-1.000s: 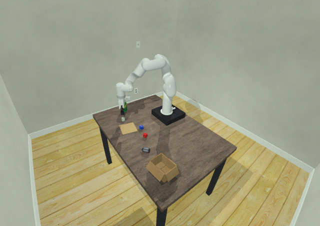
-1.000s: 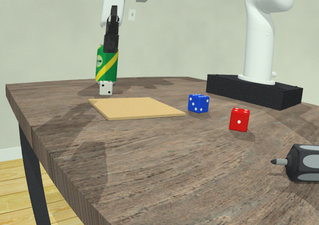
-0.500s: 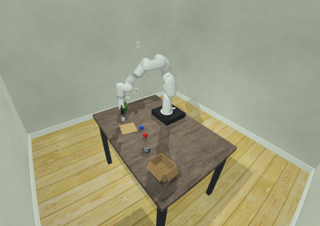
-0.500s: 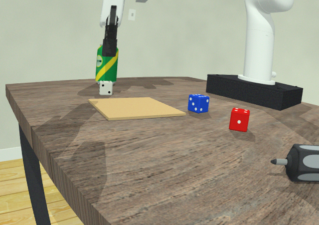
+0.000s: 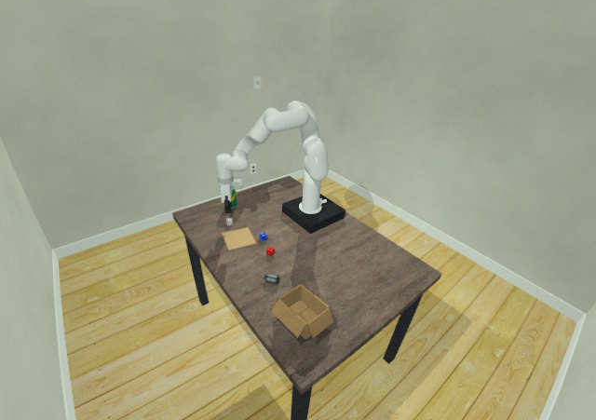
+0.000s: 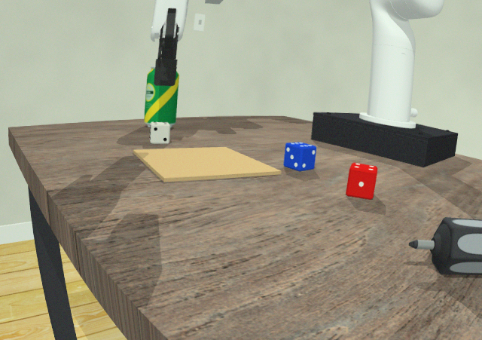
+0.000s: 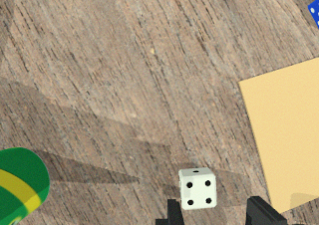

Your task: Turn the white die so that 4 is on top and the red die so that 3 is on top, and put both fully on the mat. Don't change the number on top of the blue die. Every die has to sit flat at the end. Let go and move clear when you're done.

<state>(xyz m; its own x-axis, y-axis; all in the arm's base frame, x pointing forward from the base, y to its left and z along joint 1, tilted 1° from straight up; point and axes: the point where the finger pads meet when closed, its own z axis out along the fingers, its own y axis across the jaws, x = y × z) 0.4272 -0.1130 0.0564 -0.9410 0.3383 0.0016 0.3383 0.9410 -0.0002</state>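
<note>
Right now my hand is 90 mm above the white die. Also, from my hand: blue die 110 mm behind, 190 mm to the left, 90 mm below; green can 60 mm behind, 160 mm to the right, 50 mm below; tan mat 140 mm to the left, 110 mm below.
</note>
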